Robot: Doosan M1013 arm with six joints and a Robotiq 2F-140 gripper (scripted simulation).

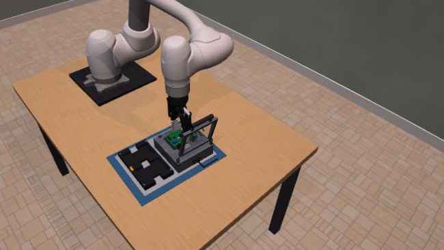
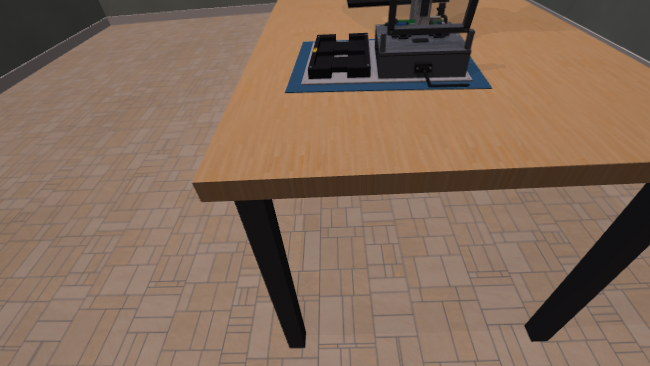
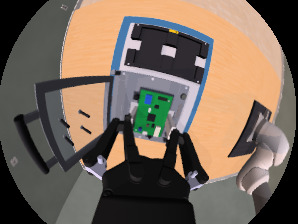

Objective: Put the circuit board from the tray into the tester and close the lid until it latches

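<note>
The green circuit board lies 2 cm below my hand. The rest, counted from my hand: latch hook (6 cm to the left, 6 cm behind, 1 cm below); lid (12 cm ahead, 8 cm above).
</note>
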